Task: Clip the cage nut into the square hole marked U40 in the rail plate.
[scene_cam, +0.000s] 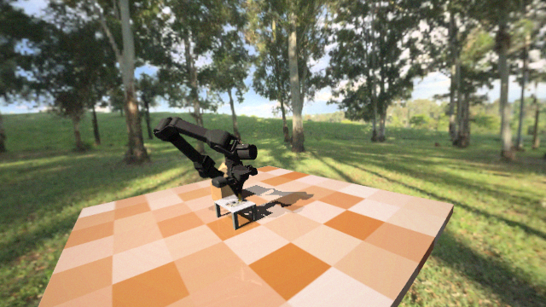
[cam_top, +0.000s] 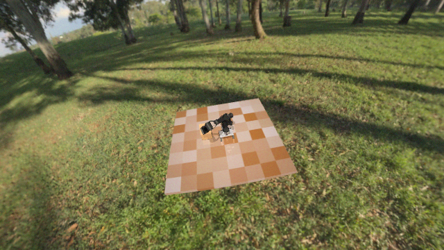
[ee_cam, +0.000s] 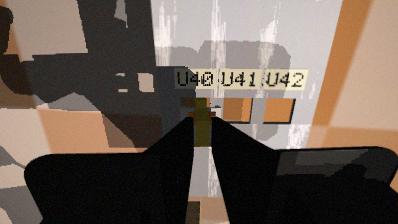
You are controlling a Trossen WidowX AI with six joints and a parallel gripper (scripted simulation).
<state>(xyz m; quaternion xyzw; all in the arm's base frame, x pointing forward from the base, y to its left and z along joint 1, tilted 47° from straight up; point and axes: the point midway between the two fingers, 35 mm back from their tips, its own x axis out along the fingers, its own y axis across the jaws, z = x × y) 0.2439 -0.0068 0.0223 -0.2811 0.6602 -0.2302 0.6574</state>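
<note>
Right now the cage nut is 10 mm below my gripper tip.
</note>
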